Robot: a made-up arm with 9 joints. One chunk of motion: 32 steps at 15 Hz.
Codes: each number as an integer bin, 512 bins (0 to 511) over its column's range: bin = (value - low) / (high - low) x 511, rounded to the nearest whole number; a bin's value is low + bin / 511 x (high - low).
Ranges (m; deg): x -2.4..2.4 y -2.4..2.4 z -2.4..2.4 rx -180..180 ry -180..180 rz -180..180
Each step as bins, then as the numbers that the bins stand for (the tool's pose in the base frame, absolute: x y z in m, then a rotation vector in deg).
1 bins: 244 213 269 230 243 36
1 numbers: -0.1080 -0.3992 0.1268 -17.96 -8.81 -154.64
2 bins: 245 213 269 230 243 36
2 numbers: -0.0986 -0.3992 0.1268 -17.96 -8.81 -154.64
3 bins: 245 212 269 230 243 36
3 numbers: -0.0986 -0.4086 0.1268 -17.96 -8.81 -154.64
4 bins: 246 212 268 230 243 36
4 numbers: -0.0892 -0.4086 0.1174 -17.96 -8.81 -154.64
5 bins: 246 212 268 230 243 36
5 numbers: -0.0892 -0.4086 0.1174 -17.96 -8.81 -154.64
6 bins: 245 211 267 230 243 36
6 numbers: -0.0986 -0.4180 0.1080 -17.96 -8.81 -154.64
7 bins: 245 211 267 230 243 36
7 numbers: -0.0986 -0.4180 0.1080 -17.96 -8.81 -154.64
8 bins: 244 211 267 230 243 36
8 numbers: -0.1080 -0.4180 0.1080 -17.96 -8.81 -154.64
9 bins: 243 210 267 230 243 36
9 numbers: -0.1174 -0.4274 0.1080 -17.96 -8.81 -154.64
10 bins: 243 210 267 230 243 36
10 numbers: -0.1174 -0.4274 0.1080 -17.96 -8.81 -154.64
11 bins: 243 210 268 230 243 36
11 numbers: -0.1174 -0.4274 0.1174 -17.96 -8.81 -154.64
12 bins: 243 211 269 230 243 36
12 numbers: -0.1174 -0.4180 0.1268 -17.96 -8.81 -154.64
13 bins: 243 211 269 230 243 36
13 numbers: -0.1174 -0.4180 0.1268 -17.96 -8.81 -154.64
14 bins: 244 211 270 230 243 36
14 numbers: -0.1080 -0.4180 0.1362 -17.96 -8.81 -154.64
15 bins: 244 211 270 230 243 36
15 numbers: -0.1080 -0.4180 0.1362 -17.96 -8.81 -154.64
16 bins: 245 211 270 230 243 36
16 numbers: -0.0986 -0.4180 0.1362 -17.96 -8.81 -154.64
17 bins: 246 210 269 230 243 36
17 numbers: -0.0892 -0.4274 0.1268 -17.96 -8.81 -154.64
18 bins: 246 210 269 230 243 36
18 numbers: -0.0892 -0.4274 0.1268 -17.96 -8.81 -154.64
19 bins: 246 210 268 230 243 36
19 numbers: -0.0892 -0.4274 0.1174 -17.96 -8.81 -154.64
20 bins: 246 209 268 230 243 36
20 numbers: -0.0892 -0.4368 0.1174 -17.96 -8.81 -154.64
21 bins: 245 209 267 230 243 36
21 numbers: -0.0986 -0.4368 0.1080 -17.96 -8.81 -154.64
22 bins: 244 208 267 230 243 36
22 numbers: -0.1080 -0.4462 0.1080 -17.96 -8.81 -154.64
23 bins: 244 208 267 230 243 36
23 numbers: -0.1080 -0.4462 0.1080 -17.96 -8.81 -154.64
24 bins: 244 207 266 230 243 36
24 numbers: -0.1080 -0.4556 0.0986 -17.96 -8.81 -154.64
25 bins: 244 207 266 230 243 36
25 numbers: -0.1080 -0.4556 0.0986 -17.96 -8.81 -154.64
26 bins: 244 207 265 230 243 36
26 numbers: -0.1080 -0.4556 0.0892 -17.96 -8.81 -154.64
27 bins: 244 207 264 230 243 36
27 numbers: -0.1080 -0.4556 0.0798 -17.96 -8.81 -154.64
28 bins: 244 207 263 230 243 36
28 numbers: -0.1080 -0.4556 0.0705 -17.96 -8.81 -154.64
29 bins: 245 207 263 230 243 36
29 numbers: -0.0986 -0.4556 0.0705 -17.96 -8.81 -154.64
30 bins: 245 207 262 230 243 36
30 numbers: -0.0986 -0.4556 0.0611 -17.96 -8.81 -154.64
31 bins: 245 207 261 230 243 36
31 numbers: -0.0986 -0.4556 0.0517 -17.96 -8.81 -154.64
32 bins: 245 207 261 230 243 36
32 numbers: -0.0986 -0.4556 0.0517 -17.96 -8.81 -154.64
